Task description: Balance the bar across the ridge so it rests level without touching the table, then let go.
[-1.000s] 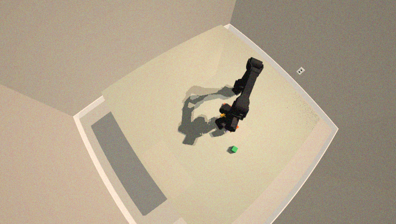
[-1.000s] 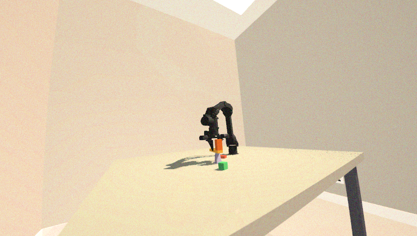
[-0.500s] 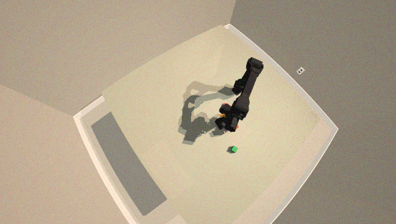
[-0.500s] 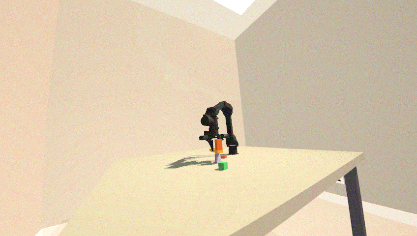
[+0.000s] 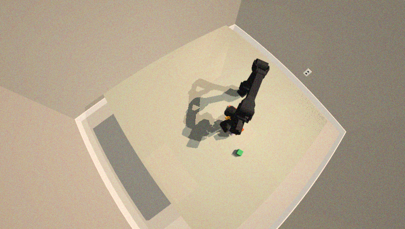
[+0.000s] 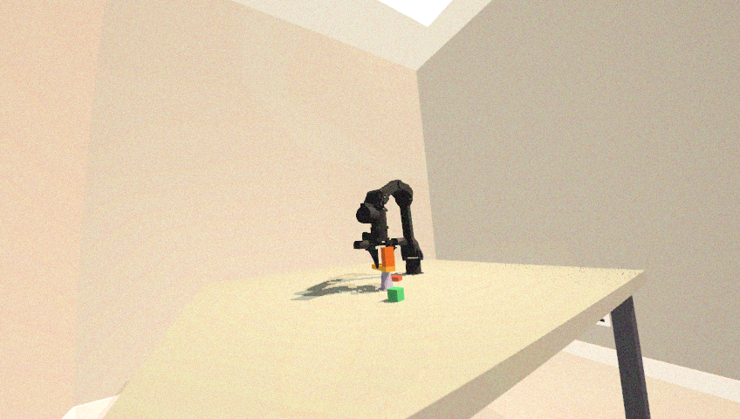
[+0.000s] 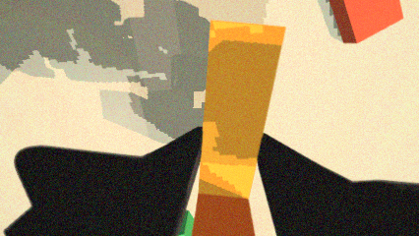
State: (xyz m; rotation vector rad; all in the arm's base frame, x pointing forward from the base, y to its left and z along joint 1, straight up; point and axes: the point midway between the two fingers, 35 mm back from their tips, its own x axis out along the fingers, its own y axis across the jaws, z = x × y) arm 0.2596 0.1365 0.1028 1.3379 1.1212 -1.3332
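My gripper tip is 100 mm past the flat red block, 80 mm to the left of it and 60 mm above it. Round my gripper tip: green cube: 70 mm ahead, 170 mm to the left, 50 mm below.
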